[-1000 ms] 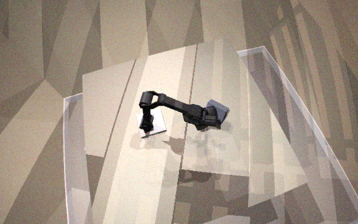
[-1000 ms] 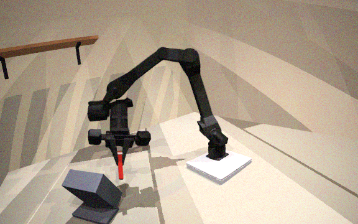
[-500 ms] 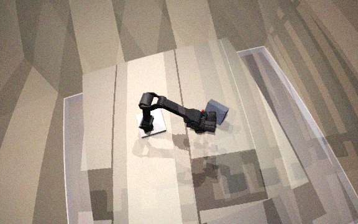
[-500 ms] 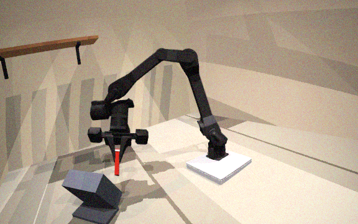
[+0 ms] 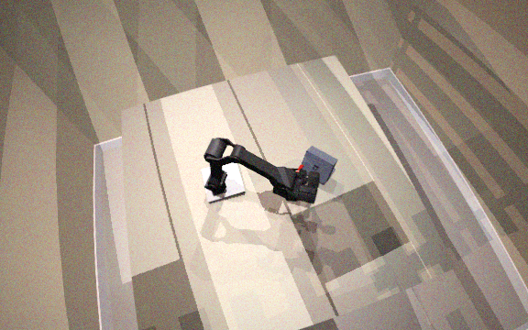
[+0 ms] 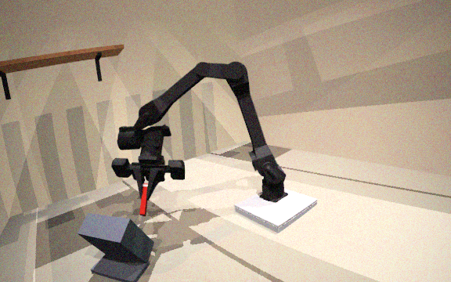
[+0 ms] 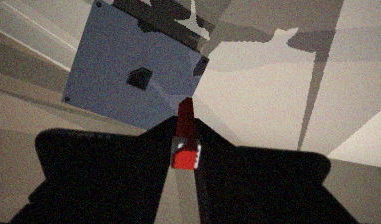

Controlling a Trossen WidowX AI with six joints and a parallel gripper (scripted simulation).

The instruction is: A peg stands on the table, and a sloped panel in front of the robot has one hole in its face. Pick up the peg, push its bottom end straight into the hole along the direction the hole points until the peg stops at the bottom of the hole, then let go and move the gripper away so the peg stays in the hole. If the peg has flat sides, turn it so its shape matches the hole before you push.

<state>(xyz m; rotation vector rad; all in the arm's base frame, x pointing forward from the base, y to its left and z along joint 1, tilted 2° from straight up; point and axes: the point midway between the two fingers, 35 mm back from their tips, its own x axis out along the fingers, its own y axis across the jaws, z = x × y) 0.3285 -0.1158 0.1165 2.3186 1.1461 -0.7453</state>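
My gripper tip is 100 mm short of the blue-grey sloped panel, 20 mm to the right of it and 60 mm above it. Also, from my gripper tip: red peg 10 mm behind, 10 mm to the right, 10 mm above.
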